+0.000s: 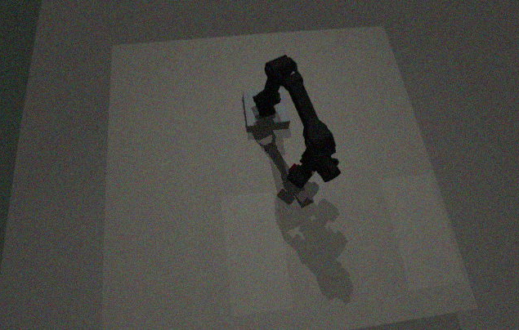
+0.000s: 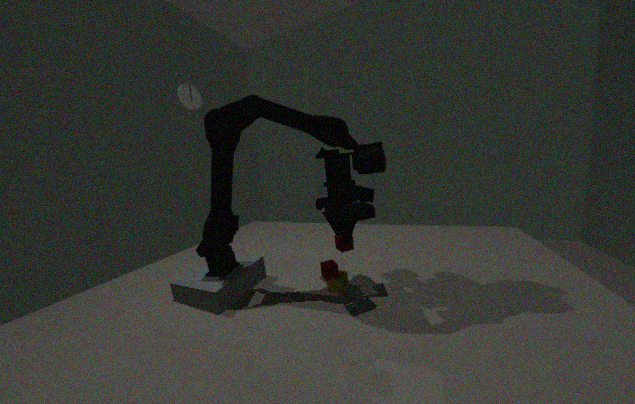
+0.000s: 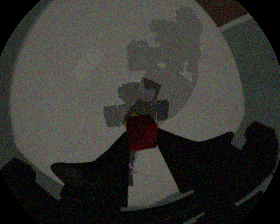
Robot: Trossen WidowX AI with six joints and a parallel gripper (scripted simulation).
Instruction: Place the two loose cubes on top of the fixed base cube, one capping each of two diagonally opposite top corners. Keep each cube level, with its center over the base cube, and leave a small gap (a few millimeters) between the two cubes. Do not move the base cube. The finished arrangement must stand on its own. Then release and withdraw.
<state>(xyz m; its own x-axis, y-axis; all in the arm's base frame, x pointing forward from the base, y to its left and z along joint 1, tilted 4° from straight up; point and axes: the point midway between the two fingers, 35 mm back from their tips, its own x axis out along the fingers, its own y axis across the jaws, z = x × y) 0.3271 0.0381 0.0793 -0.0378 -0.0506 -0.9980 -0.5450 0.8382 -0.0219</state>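
My gripper tip is 2 cm past the yellow base cube, 1 cm to the left of it and 10 cm above it.
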